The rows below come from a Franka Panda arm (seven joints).
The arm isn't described. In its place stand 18 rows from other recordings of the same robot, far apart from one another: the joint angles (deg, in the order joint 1, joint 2, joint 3, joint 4, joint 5, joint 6, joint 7), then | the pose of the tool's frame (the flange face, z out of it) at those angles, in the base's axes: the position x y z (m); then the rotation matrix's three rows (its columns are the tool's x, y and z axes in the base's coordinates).
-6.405 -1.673 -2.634 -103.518 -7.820 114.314 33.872 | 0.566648 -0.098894 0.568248; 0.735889 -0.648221 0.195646; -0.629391 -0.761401 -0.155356; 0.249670 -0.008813 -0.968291
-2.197 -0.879 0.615 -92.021 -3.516 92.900 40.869 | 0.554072 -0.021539 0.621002; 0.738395 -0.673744 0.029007; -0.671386 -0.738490 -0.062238; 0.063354 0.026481 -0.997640
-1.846 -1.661 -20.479 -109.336 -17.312 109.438 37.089 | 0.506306 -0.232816 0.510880; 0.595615 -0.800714 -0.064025; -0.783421 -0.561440 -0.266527; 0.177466 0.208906 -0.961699
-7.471 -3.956 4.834 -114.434 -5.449 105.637 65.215 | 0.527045 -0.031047 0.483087; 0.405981 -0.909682 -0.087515; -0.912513 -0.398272 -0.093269; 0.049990 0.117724 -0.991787
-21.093 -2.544 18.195 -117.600 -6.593 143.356 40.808 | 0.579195 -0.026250 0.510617; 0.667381 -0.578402 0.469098; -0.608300 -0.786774 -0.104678; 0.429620 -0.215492 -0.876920
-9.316 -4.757 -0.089 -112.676 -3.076 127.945 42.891 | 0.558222 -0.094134 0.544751; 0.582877 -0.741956 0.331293; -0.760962 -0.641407 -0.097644; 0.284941 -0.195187 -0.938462
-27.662 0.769 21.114 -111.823 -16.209 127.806 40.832 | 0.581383 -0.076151 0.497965; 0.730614 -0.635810 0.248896; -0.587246 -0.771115 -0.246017; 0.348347 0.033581 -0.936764
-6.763 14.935 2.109 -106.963 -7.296 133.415 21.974 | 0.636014 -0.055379 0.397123; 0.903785 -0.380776 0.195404; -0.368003 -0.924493 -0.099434; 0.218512 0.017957 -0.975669
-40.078 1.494 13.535 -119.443 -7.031 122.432 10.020 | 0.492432 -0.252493 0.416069; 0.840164 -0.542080 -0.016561; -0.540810 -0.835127 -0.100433; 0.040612 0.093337 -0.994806
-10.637 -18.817 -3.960 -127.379 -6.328 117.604 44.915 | 0.453138 -0.126741 0.522639; 0.534598 -0.834355 0.134378; -0.828286 -0.548858 -0.112683; 0.167772 -0.051064 -0.984502
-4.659 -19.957 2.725 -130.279 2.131 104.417 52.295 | 0.434952 -0.010395 0.486526; 0.568471 -0.816330 -0.102211; -0.819008 -0.573295 0.023635; -0.077891 0.070276 -0.994482
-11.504 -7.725 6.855 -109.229 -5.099 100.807 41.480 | 0.516877 -0.046946 0.553366; 0.705151 -0.708752 -0.020777; -0.706707 -0.700129 -0.101909; 0.057681 0.086544 -0.994577
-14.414 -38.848 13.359 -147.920 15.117 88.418 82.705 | 0.305774 0.024504 0.446335; -0.037454 -0.938276 -0.343854; -0.988296 -0.016142 0.151694; -0.147881 0.345511 -0.926690
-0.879 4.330 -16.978 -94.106 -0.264 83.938 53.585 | 0.530410 -0.166101 0.543306; 0.301000 -0.922077 -0.243255; -0.945360 -0.322030 0.050904; -0.125273 0.214641 -0.968626
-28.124 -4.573 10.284 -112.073 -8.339 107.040 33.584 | 0.507205 -0.172558 0.510307; 0.658357 -0.750849 -0.052828; -0.749104 -0.646734 -0.143455; 0.073548 0.134018 -0.988246
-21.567 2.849 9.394 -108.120 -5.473 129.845 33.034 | 0.589574 -0.131301 0.511836; 0.688256 -0.658595 0.304230; -0.653979 -0.744769 -0.132779; 0.314029 -0.107574 -0.943299
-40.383 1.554 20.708 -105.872 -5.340 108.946 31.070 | 0.536421 -0.200827 0.506965; 0.654742 -0.755852 0.001347; -0.753118 -0.652523 -0.083822; 0.064236 0.053868 -0.996480
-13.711 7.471 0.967 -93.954 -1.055 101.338 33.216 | 0.588119 -0.135206 0.533279; 0.697685 -0.716388 -0.004932; -0.716367 -0.697560 -0.015144; 0.007409 0.014098 -0.999873
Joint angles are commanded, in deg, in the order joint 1, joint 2, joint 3, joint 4, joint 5, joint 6, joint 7. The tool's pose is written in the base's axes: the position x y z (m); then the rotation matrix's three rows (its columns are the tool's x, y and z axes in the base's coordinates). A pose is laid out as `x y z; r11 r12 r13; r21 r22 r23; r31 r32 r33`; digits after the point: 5 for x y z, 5 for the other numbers.
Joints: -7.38, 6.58, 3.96, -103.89, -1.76, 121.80, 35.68
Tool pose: 0.61277 -0.03954 0.49301; 0.76682 -0.61140 0.19541; -0.61842 -0.78527 -0.03015; 0.17188 -0.09773 -0.98026
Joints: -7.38, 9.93, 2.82, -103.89, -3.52, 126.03, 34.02
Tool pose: 0.62672 -0.05371 0.46463; 0.77835 -0.59226 0.20831; -0.59459 -0.80191 -0.05827; 0.20156 -0.07850 -0.97633
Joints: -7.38, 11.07, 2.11, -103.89, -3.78, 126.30, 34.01
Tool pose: 0.62893 -0.06156 0.45255; 0.77551 -0.60131 0.19237; -0.60148 -0.79630 -0.06429; 0.19184 -0.06585 -0.97921
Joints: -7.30, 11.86, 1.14, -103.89, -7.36, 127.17, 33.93
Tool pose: 0.63076 -0.07295 0.44557; 0.78484 -0.59013 0.18915; -0.57819 -0.80715 -0.11916; 0.22300 -0.01584 -0.97469
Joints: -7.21, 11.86, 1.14, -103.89, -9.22, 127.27, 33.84
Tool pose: 0.63098 -0.07297 0.44588; 0.79509 -0.57598 0.18995; -0.55763 -0.81741 -0.14452; 0.23850 0.00899 -0.97110
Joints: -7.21, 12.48, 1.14, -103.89, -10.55, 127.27, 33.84
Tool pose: 0.63214 -0.07385 0.43911; 0.80379 -0.56735 0.17898; -0.54485 -0.82284 -0.16146; 0.23887 0.03226 -0.97052
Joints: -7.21, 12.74, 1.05, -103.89, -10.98, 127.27, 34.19
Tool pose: 0.63249 -0.07508 0.43626; 0.80256 -0.57058 0.17418; -0.54687 -0.82031 -0.16739; 0.23839 0.03909 -0.97038
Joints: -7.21, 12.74, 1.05, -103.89, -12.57, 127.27, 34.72
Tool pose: 0.63248 -0.07595 0.43642; 0.80468 -0.56768 0.17386; -0.53845 -0.82116 -0.18912; 0.25012 0.05857 -0.96644
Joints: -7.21, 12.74, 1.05, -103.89, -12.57, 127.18, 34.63
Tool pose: 0.63234 -0.07598 0.43626; 0.80580 -0.56657 0.17231; -0.53740 -0.82184 -0.18916; 0.24878 0.05983 -0.96671
